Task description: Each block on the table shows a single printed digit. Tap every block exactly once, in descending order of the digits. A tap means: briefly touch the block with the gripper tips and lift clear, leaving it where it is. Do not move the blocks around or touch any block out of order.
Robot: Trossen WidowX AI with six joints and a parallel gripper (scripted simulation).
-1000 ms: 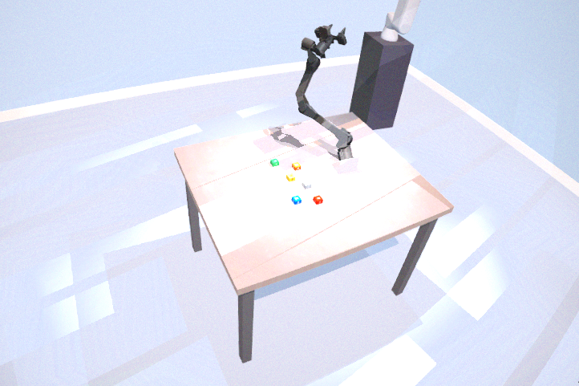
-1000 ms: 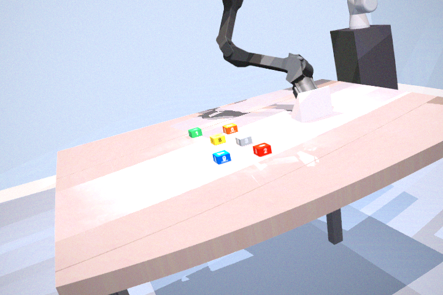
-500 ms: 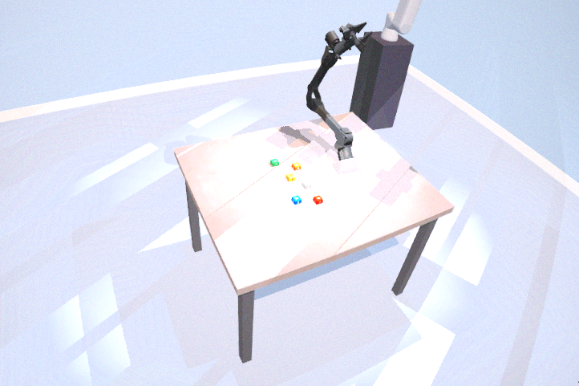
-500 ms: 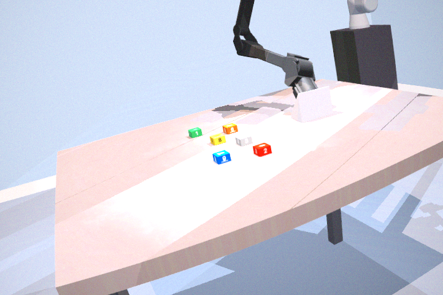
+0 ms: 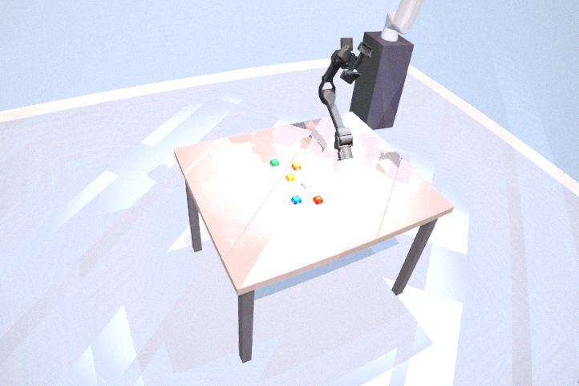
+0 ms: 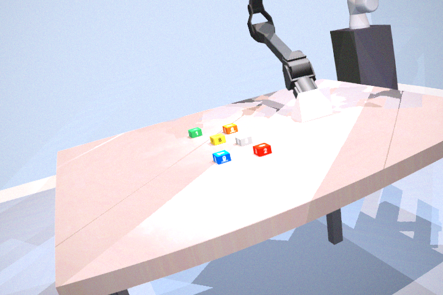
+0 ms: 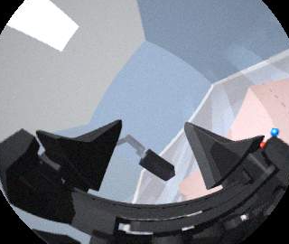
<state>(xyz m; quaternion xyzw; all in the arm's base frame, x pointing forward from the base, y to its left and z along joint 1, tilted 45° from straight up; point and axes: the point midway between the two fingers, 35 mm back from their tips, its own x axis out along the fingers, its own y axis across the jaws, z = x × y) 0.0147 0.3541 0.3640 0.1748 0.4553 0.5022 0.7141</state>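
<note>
Right now the blue block is 300 mm ahead of my gripper tip, 140 mm to the left of it and 560 mm below it. Also, from my gripper tip: orange block (220 mm ahead, 90 mm to the right, 560 mm below); then grey block (220 mm ahead, 50 mm to the left, 560 mm below); then red block (210 mm ahead, 160 mm to the left, 560 mm below).
</note>
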